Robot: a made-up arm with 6 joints.
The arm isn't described. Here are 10 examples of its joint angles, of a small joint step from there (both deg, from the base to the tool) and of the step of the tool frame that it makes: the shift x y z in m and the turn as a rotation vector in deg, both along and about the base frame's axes.
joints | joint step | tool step
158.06 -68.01 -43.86 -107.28 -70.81 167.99 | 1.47 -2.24 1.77 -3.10 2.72 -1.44 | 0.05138 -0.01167 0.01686 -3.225 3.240 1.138
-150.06 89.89 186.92 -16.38 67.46 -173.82 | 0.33 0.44 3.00 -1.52 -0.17 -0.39 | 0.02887 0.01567 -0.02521 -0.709 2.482 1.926
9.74 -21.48 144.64 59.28 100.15 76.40 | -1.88 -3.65 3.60 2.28 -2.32 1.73 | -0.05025 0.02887 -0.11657 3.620 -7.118 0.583
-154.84 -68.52 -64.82 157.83 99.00 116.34 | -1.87 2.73 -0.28 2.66 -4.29 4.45 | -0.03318 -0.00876 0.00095 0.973 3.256 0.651
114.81 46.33 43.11 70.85 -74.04 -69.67 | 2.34 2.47 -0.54 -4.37 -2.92 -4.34 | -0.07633 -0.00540 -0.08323 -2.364 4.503 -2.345
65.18 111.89 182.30 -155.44 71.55 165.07 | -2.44 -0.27 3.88 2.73 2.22 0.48 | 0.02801 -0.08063 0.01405 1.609 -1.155 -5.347
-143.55 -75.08 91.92 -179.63 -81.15 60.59 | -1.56 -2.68 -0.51 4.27 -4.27 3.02 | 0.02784 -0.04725 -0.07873 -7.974 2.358 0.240
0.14 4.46 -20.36 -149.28 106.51 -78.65 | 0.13 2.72 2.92 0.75 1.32 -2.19 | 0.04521 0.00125 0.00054 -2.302 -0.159 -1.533
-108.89 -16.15 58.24 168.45 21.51 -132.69 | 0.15 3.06 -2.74 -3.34 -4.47 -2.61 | -0.04190 -0.12447 0.00306 0.389 -3.943 5.060
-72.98 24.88 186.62 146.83 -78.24 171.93 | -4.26 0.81 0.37 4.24 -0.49 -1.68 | 0.02885 0.00108 -0.00510 0.056 -3.439 -6.594
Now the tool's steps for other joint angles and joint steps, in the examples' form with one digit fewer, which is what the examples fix.
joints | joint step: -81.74 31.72 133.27 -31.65 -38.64 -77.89 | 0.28 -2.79 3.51 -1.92 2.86 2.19
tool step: -0.0193 0.1376 -0.0078 -9.27 -1.74 0.56
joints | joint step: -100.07 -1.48 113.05 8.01 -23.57 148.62 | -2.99 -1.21 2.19 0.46 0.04 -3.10
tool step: 0.0317 0.0607 -0.0301 -3.55 0.68 -0.31
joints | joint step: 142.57 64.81 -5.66 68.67 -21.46 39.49 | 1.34 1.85 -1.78 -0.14 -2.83 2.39
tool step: 0.0151 -0.0466 -0.0531 -1.05 -6.11 2.61
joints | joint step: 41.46 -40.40 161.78 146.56 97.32 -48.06 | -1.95 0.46 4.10 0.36 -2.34 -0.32
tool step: -0.0057 0.0453 -0.0383 3.31 -4.30 -0.37
